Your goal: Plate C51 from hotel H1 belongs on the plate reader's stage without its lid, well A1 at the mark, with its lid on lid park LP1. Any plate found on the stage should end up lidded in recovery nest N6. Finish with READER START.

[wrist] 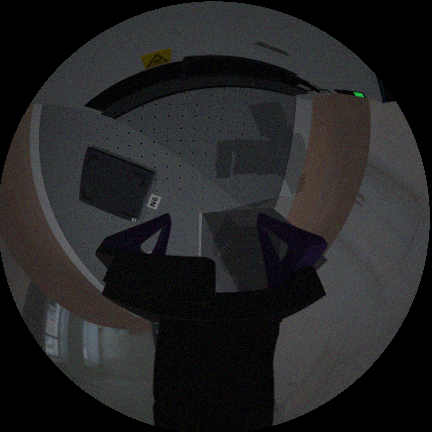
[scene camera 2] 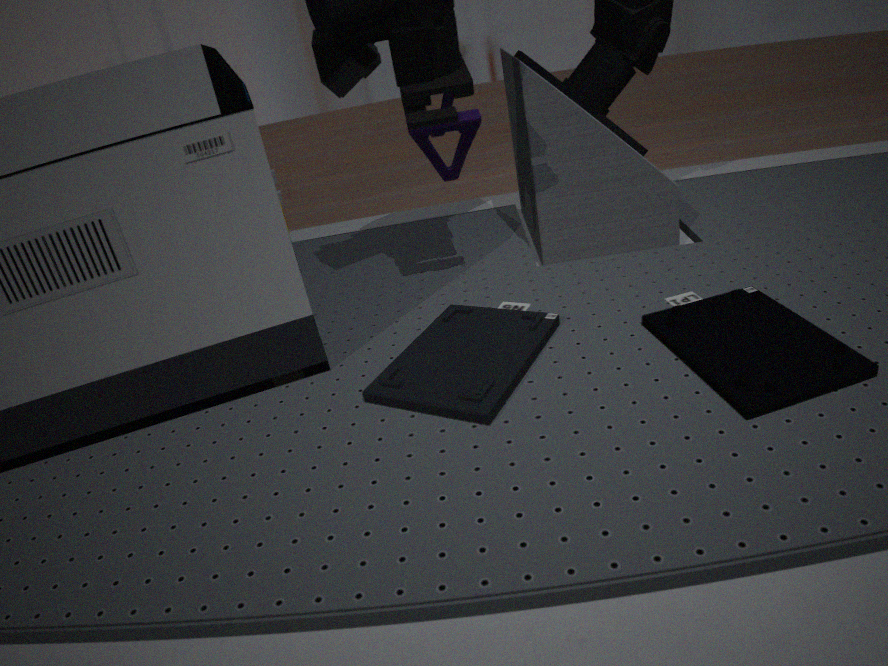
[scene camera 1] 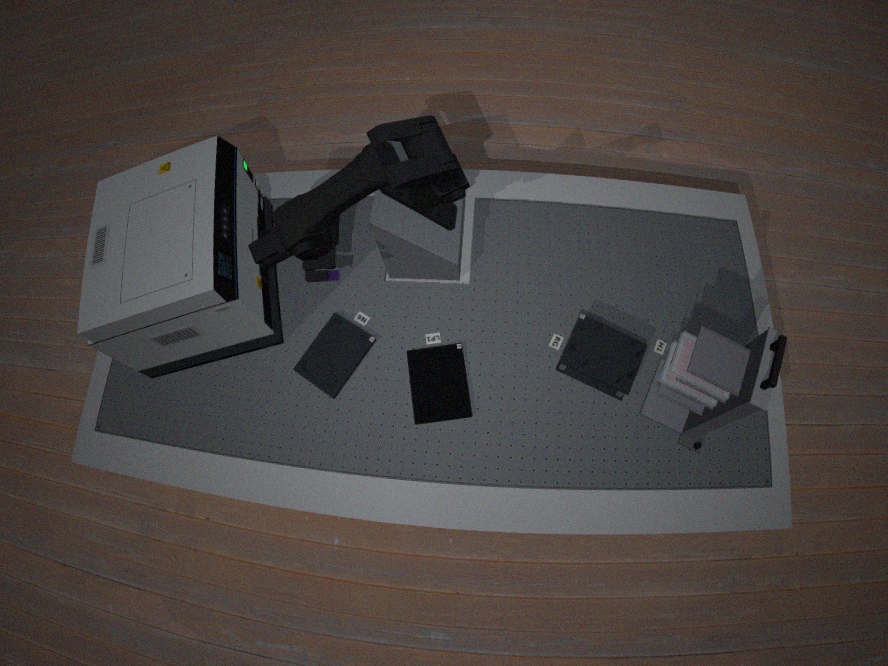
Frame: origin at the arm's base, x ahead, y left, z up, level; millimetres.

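Seen in the pictures: gripper, between the fingertips: (wrist: 213, 217) (scene camera 2: 444, 156) (scene camera 1: 332, 254); arm's base, origin of its link: (wrist: 263, 273) (scene camera 2: 578, 106) (scene camera 1: 419, 199).
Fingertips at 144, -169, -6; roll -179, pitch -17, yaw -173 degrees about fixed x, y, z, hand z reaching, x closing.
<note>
Offsets run from my fingertips to a thing's top centre, as dx, dy, dz. "spot": to the spot under its first point.
My gripper (scene camera 1: 319, 275) (scene camera 2: 449, 175) (wrist: 213, 217) has purple fingers spread wide, open and empty, high above the board beside the plate reader @(+29, -382, +159) (scene camera 1: 157, 236) (scene camera 2: 143, 236) (wrist: 220, 30). The reader's stage and any plate on it do not show. Recovery nest N6 @(+178, +1, -130) (scene camera 1: 334, 356) (scene camera 2: 459, 362) (wrist: 116, 184) is a bare dark nest, off to one side of the fingers. Lid park LP1 @(+221, +243, -128) (scene camera 1: 438, 383) (scene camera 2: 760, 354) is a black pad with no lid on it. Pale and pinkish plates @(+207, +750, +71) (scene camera 1: 685, 358) stand stacked in hotel H1 (scene camera 1: 754, 376) at the right; which is C51 cannot be told.
A grey wedge-shaped bracket (scene camera 1: 419, 240) (scene camera 2: 595, 193) (wrist: 225, 250) stands upright near the arm. Another dark nest @(+142, +589, -72) (scene camera 1: 602, 354) lies left of the hotel. A black handle @(spot: +239, +816, +196) (scene camera 1: 773, 362) is at the hotel's outer side. The reader shows a green light @(spot: -214, -265, +51) (scene camera 1: 245, 165) (wrist: 358, 94).
</note>
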